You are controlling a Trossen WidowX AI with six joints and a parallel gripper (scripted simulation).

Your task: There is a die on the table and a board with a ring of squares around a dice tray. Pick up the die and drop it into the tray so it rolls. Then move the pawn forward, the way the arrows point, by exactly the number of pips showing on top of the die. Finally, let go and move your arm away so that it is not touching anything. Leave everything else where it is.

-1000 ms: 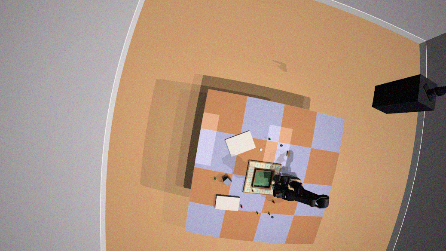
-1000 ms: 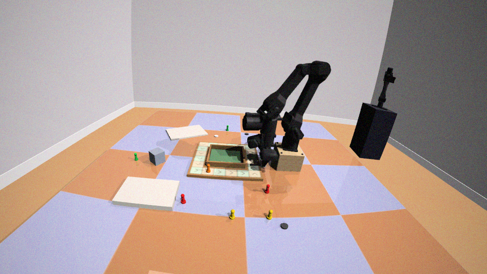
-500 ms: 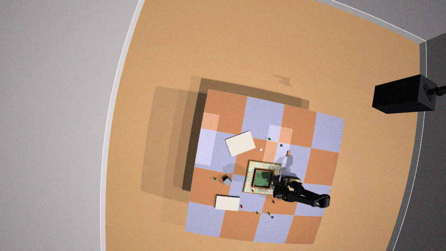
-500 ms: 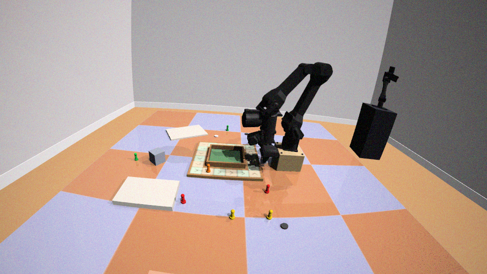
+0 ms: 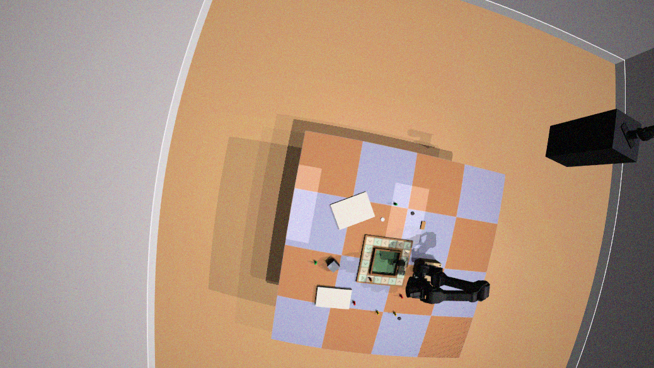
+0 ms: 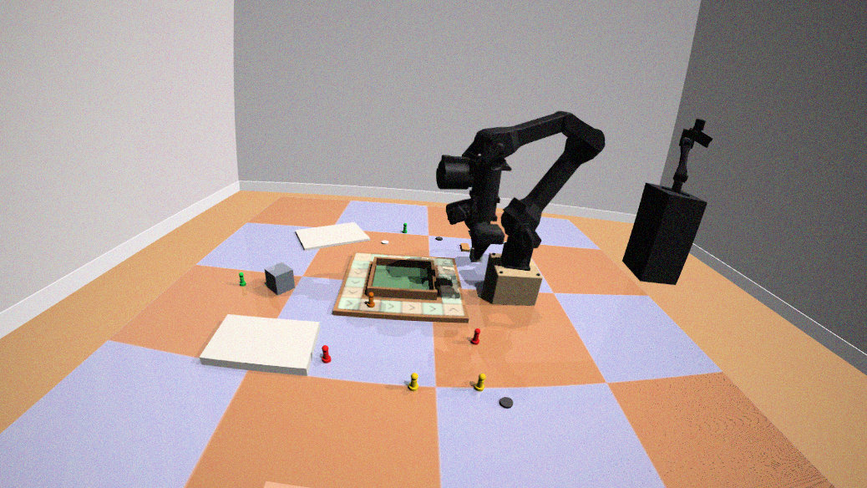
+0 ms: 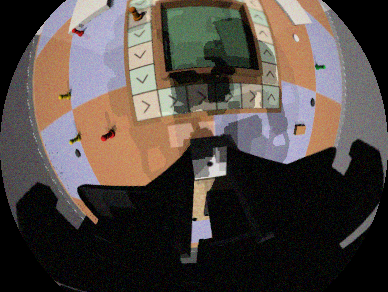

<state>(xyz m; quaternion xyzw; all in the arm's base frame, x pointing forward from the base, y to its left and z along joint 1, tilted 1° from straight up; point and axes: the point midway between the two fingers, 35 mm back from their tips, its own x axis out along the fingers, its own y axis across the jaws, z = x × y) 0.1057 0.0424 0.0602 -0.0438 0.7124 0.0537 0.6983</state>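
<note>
Right now the orange pawn is 21 cm ahead of my gripper tip, 11 cm to the left of it and 8 cm below it. Round my gripper tip: green dice tray (16 cm ahead, 1 cm to the right, 10 cm below); then white die (right at my gripper tip); then brown block (1 cm ahead, 28 cm to the right, 10 cm below).
</note>
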